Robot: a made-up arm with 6 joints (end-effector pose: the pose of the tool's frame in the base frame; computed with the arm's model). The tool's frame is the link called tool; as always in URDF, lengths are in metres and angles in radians. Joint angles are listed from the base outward.
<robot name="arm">
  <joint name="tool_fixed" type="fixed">
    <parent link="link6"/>
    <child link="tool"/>
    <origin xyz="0.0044 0.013 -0.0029" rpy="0 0 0"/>
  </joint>
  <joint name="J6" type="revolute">
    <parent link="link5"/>
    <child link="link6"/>
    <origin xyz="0.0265 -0.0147 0.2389" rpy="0 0 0"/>
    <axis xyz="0 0 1"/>
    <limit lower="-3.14" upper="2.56"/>
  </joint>
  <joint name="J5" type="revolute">
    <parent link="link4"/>
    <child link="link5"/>
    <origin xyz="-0.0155 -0.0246 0.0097" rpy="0 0 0"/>
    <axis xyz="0 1 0"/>
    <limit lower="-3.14" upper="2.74"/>
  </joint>
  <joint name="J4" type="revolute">
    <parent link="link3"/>
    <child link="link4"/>
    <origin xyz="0.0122 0.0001 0.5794" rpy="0 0 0"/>
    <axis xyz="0 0 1"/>
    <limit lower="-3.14" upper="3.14"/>
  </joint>
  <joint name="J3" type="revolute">
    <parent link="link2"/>
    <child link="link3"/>
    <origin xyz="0.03 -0.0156 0.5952" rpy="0 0 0"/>
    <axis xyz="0 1 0"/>
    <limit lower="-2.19" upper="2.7"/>
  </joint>
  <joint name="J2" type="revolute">
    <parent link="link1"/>
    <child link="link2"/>
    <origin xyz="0.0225 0.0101 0.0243" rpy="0 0 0"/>
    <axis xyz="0 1 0"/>
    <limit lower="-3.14" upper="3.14"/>
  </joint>
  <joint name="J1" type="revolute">
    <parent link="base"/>
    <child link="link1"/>
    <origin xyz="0.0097 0.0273 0.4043" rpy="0 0 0"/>
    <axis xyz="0 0 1"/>
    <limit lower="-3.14" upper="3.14"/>
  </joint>
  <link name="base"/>
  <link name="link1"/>
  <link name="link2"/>
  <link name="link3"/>
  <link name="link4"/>
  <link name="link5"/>
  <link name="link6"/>
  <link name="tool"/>
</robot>
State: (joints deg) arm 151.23 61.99 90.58 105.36 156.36 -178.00
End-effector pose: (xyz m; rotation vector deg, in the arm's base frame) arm -0.6243 0.3014 0.3369 6.53 38.46 -133.67
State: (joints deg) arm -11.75 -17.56 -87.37 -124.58 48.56 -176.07
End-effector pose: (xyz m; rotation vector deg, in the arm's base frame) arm -0.7963 0.0714 0.6906 -52.81 -129.81 62.26
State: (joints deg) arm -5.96 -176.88 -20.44 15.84 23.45 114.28
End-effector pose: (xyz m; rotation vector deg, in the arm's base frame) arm 0.1005 -0.0022 -0.9611 -158.94 -65.64 2.56
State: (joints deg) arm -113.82 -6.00 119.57 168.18 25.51 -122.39
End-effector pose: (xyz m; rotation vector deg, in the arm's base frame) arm -0.2307 -0.6848 0.7941 90.10 19.53 -48.69
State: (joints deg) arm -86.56 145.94 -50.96 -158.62 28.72 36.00
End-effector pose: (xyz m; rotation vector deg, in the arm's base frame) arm 0.0532 -1.0947 -0.0430 17.68 -84.76 120.52
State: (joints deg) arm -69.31 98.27 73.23 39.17 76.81 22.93
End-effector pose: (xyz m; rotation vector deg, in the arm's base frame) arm 0.2934 -0.4019 -0.3275 -106.38 -52.65 -60.54
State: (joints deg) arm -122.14 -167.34 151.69 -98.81 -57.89 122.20
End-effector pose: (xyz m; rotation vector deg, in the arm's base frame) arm 0.3611 0.1974 0.5538 -25.26 60.26 -97.20
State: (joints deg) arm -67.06 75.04 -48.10 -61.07 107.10 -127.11
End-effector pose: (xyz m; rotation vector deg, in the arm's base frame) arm 0.1653 -0.8662 0.9581 16.25 -121.70 40.90
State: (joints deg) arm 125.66 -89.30 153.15 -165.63 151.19 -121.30
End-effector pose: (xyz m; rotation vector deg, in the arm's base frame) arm 0.1477 -0.2099 0.6855 85.37 -90.42 128.50
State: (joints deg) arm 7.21 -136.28 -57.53 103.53 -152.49 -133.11
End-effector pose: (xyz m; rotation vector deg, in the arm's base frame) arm -0.3807 -0.1661 -0.3879 -3.61 -41.90 129.27
